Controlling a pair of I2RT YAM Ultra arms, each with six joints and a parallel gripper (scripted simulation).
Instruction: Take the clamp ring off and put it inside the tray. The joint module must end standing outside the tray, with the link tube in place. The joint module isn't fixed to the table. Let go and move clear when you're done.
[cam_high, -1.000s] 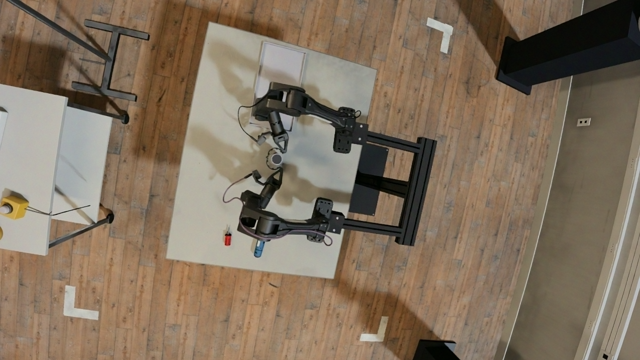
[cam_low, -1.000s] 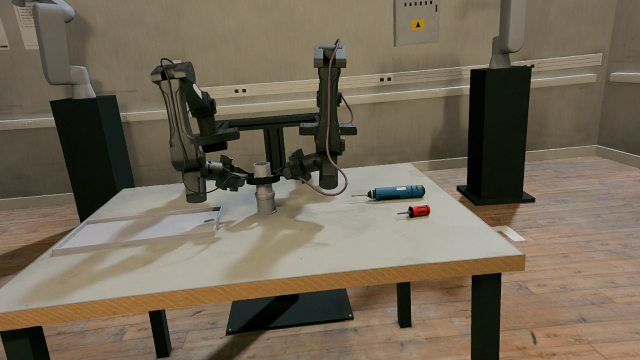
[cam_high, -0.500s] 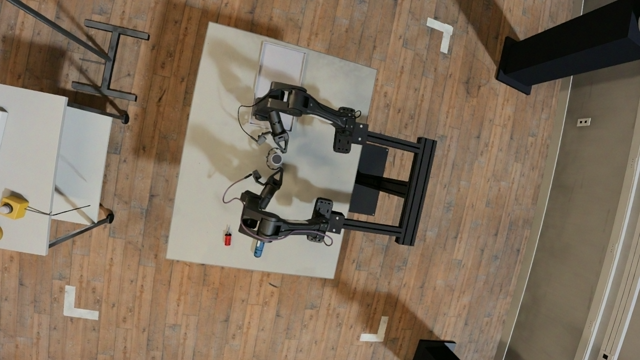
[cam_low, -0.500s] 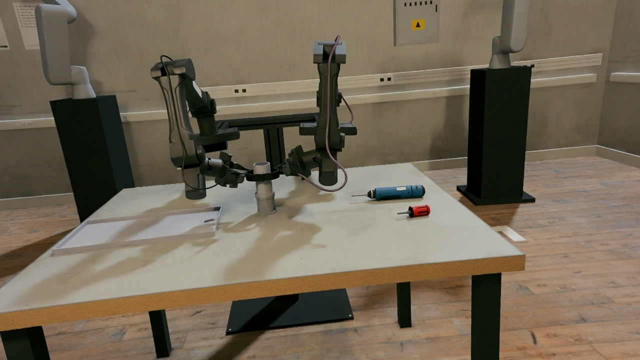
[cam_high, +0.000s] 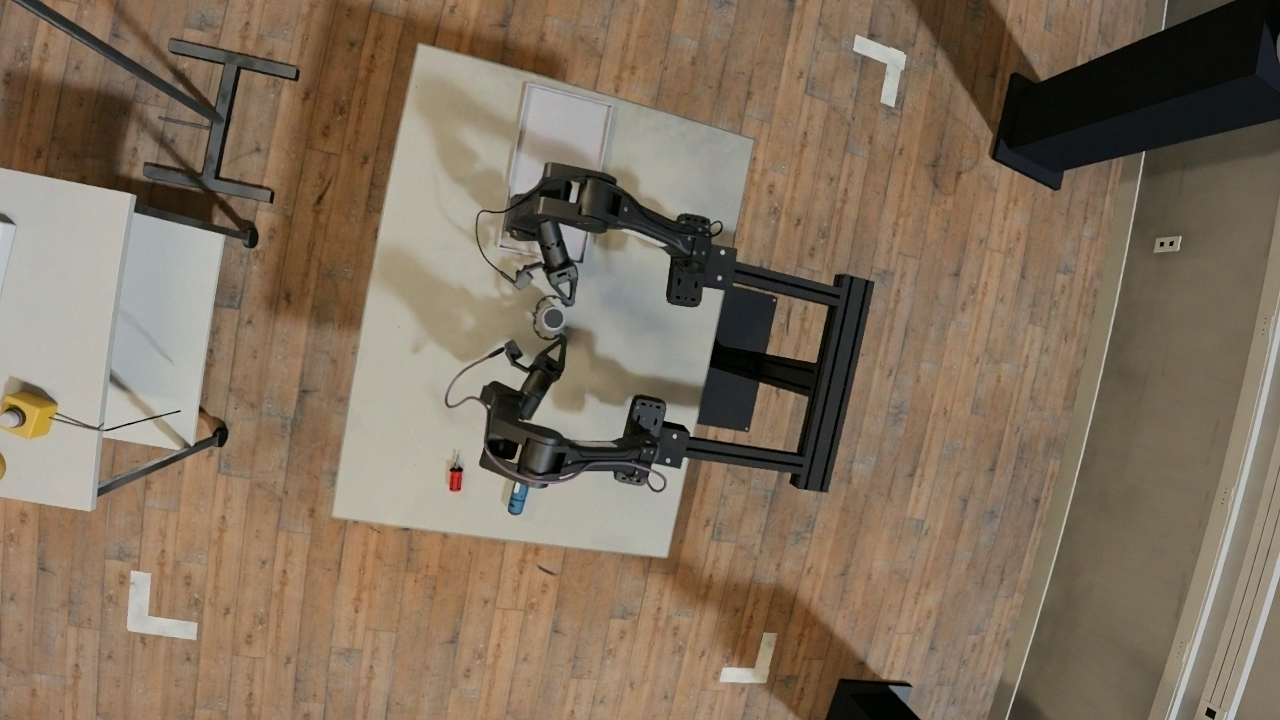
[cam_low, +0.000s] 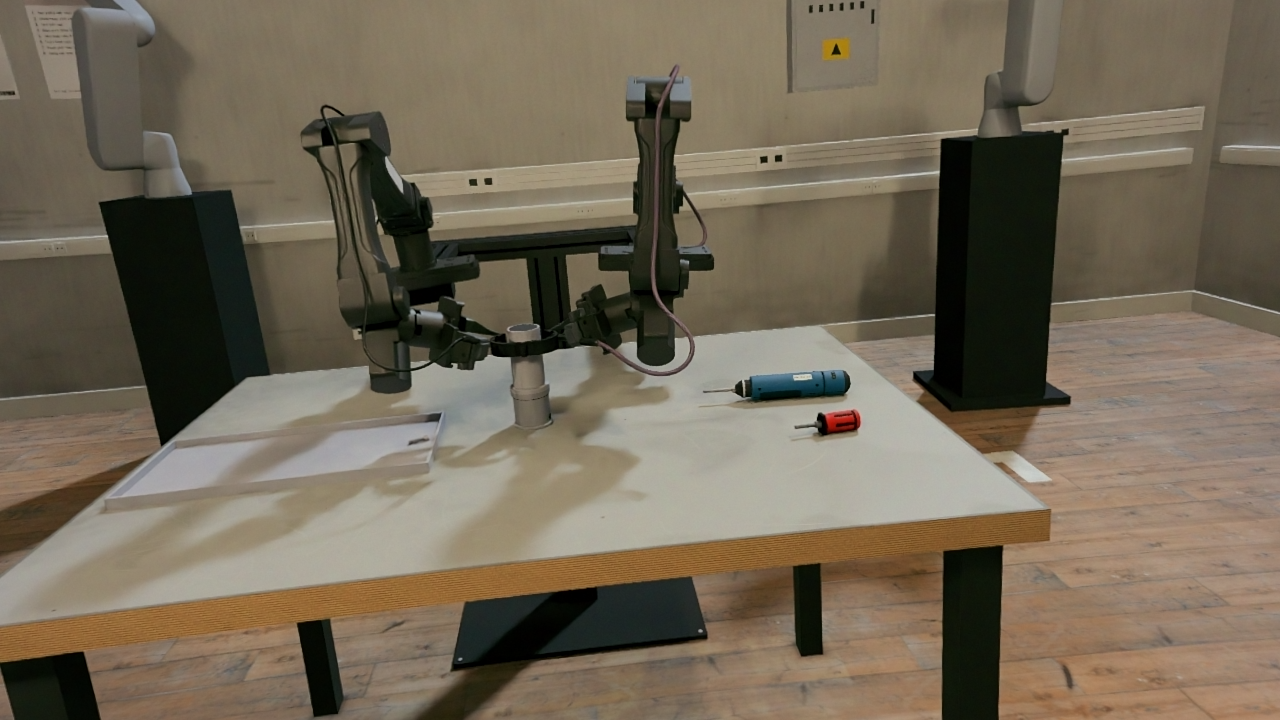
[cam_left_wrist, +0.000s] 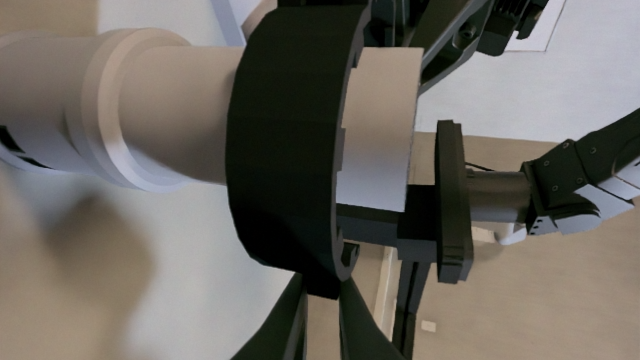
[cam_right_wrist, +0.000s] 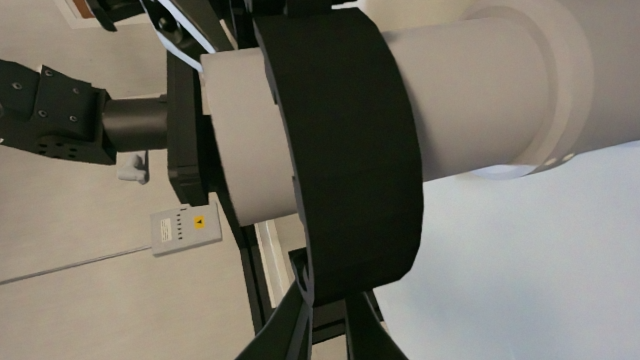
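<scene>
The pale link tube is 4 cm to the left of my right hand, 3 cm below it and 3 cm ahead of it. From my right hand the other things lie so: small screw 13 cm below, 12 cm to the right, 8 cm ahead; then black clamp ring 5 cm to the left, 4 cm ahead; then grey joint module 11 cm below, 4 cm to the left, 3 cm ahead.
</scene>
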